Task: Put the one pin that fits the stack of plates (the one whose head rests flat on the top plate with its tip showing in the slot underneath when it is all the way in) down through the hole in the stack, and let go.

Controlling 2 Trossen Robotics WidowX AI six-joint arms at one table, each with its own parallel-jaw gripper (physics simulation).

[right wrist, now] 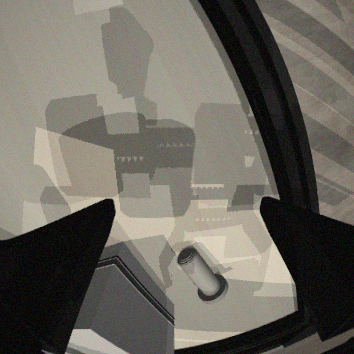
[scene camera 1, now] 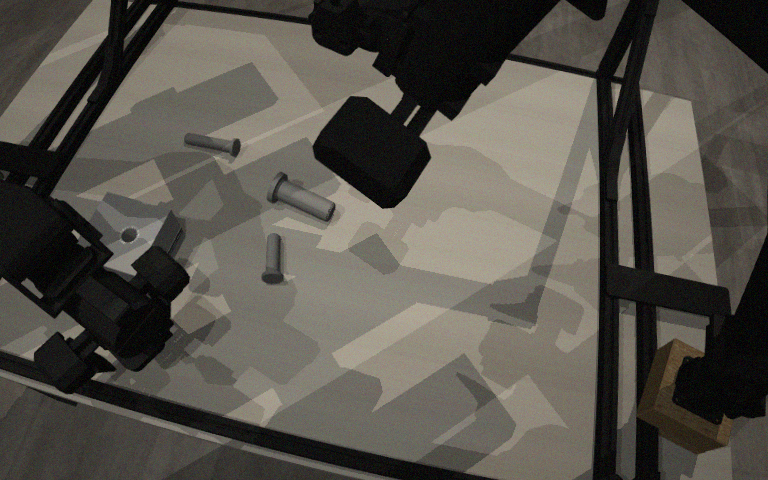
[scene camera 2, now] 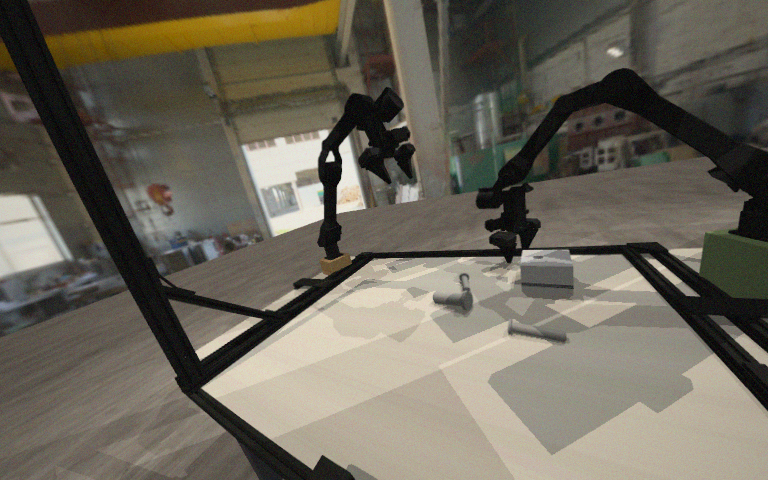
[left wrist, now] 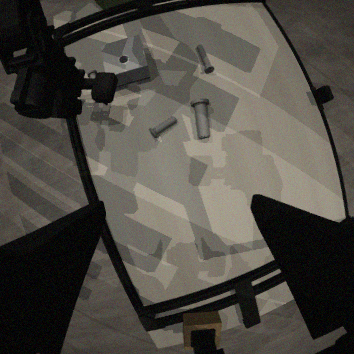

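The grey plate stack (scene camera 1: 148, 229) (scene camera 2: 546, 274) (left wrist: 134, 64) (right wrist: 131, 305) stands with its top hole empty. One pin (right wrist: 200, 272) lies beside it in the right wrist view, head toward the bottom. A thick pin (scene camera 1: 304, 200) (scene camera 2: 450, 299) (left wrist: 202, 120), a long thin pin (scene camera 1: 210, 143) (scene camera 2: 538, 331) (left wrist: 204, 58) and a short thin pin (scene camera 1: 272, 255) (scene camera 2: 464, 281) (left wrist: 165, 127) lie apart. My right gripper (scene camera 2: 517, 254) (right wrist: 188, 205) is open and empty, low beside the stack, with the nearby pin below the fingertips in its wrist view. My left gripper (scene camera 2: 399, 180) (left wrist: 178, 205) is open and empty, high above the table.
Black frame rails (scene camera 1: 271, 433) (scene camera 2: 232, 350) edge the table, with uprights at the sides. A wooden block (scene camera 1: 673, 390) (scene camera 2: 335, 264) (left wrist: 202, 322) bears the left arm's base. A green block (scene camera 2: 733, 266) bears the right arm. The right arm covers table beside the stack in scene camera 1.
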